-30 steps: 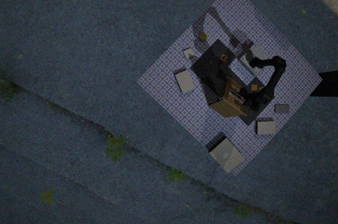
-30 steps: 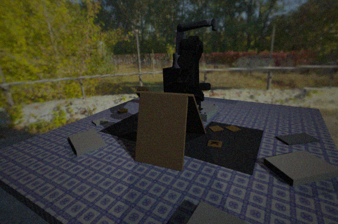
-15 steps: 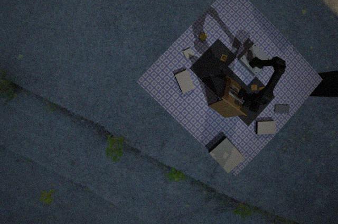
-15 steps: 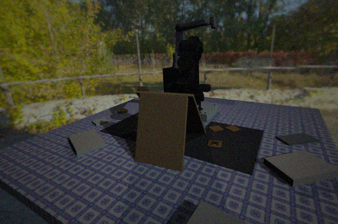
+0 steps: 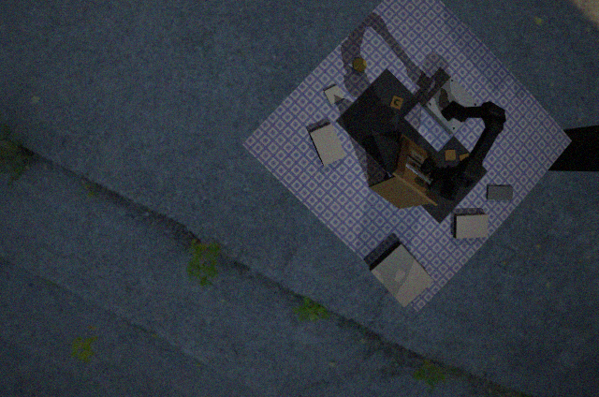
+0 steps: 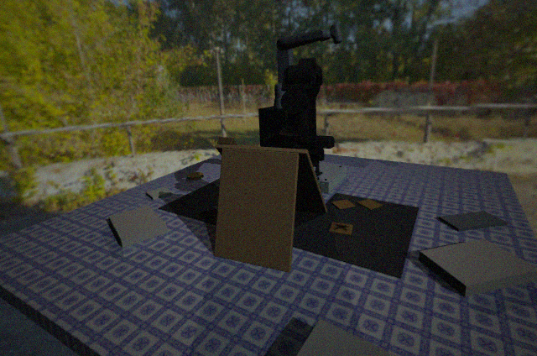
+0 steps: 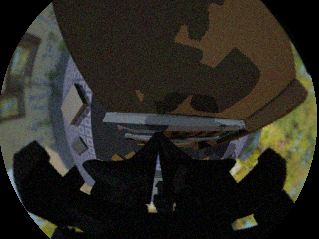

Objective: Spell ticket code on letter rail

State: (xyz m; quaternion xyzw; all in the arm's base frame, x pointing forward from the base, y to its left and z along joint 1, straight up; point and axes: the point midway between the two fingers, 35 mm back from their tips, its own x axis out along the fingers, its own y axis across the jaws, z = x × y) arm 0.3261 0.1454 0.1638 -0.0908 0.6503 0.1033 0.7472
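Now: the letter tile marked f 100 mm to the right of my gripper tip and 30 mm ahead of it. Also, from my gripper tip: letter tile marked g: 30 mm to the right, 10 mm ahead; then brown letter board: 80 mm below, 50 mm to the right, 40 mm ahead; then dark mat: 170 mm below, 130 mm to the right, 130 mm behind.
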